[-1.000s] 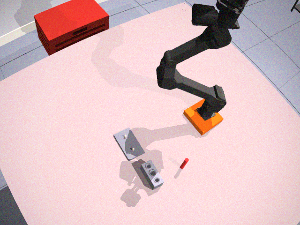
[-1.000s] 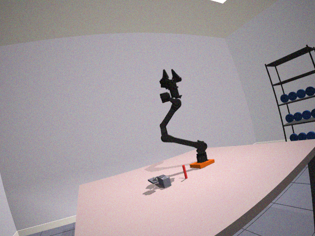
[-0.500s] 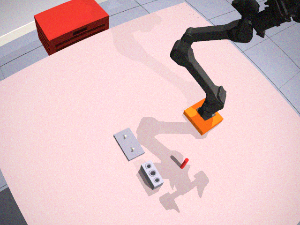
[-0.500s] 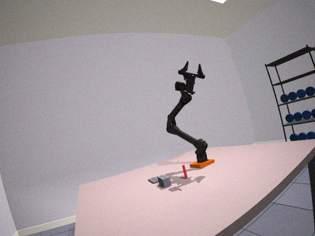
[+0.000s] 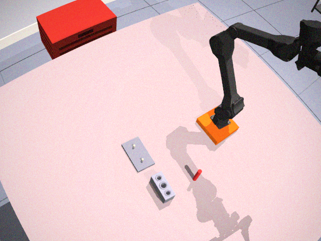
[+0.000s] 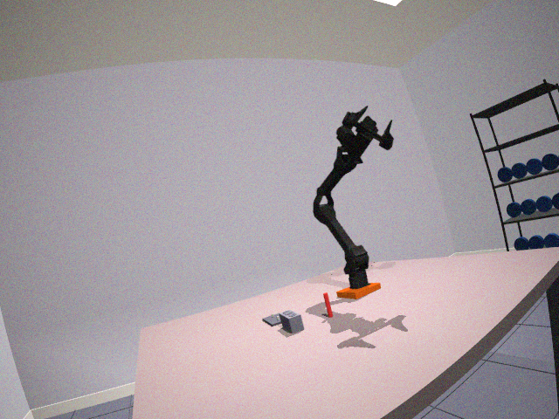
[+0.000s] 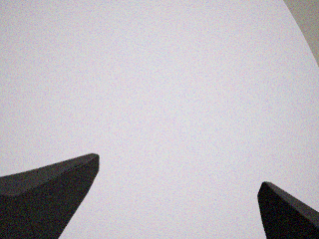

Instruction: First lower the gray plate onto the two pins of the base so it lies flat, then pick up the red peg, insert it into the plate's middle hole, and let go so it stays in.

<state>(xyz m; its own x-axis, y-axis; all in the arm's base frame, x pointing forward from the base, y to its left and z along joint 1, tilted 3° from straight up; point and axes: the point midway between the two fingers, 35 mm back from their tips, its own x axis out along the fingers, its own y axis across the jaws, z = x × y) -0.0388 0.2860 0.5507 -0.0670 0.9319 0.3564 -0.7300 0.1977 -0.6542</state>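
Right now my gripper tip is 55 cm above the gray plate, 41 cm short of it and 18 cm to the left of it. The rest, counted from my gripper tip: red peg 55 cm below, 28 cm ahead, 15 cm to the right.
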